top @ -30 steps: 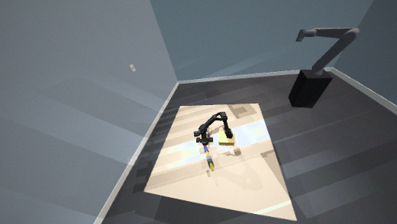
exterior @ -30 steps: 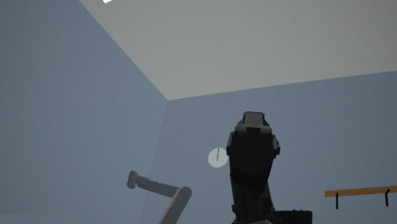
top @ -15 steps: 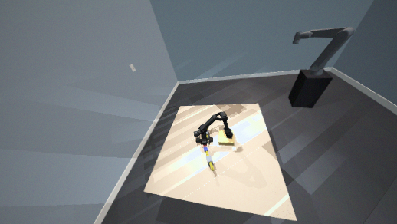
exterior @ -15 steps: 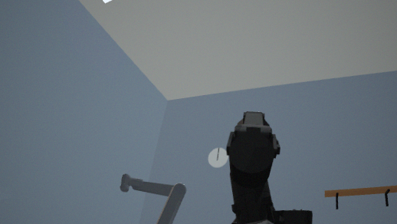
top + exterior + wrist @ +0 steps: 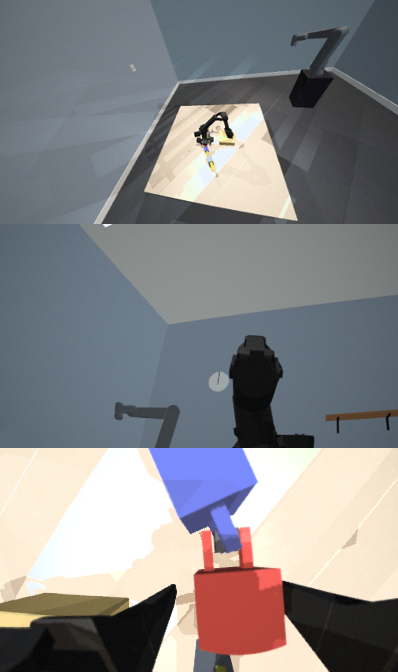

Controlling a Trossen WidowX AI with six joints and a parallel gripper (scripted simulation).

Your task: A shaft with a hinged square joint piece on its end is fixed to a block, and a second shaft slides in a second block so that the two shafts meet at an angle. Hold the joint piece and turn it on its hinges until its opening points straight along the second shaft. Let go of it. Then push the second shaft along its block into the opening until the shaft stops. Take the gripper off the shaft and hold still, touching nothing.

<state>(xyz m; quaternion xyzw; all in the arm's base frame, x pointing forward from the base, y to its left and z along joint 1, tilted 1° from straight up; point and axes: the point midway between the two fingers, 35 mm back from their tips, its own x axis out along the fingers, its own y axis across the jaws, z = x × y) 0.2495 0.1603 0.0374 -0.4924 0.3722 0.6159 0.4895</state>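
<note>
My gripper tip is now 10 mm to the right of the red joint piece and 40 mm below it.
</note>
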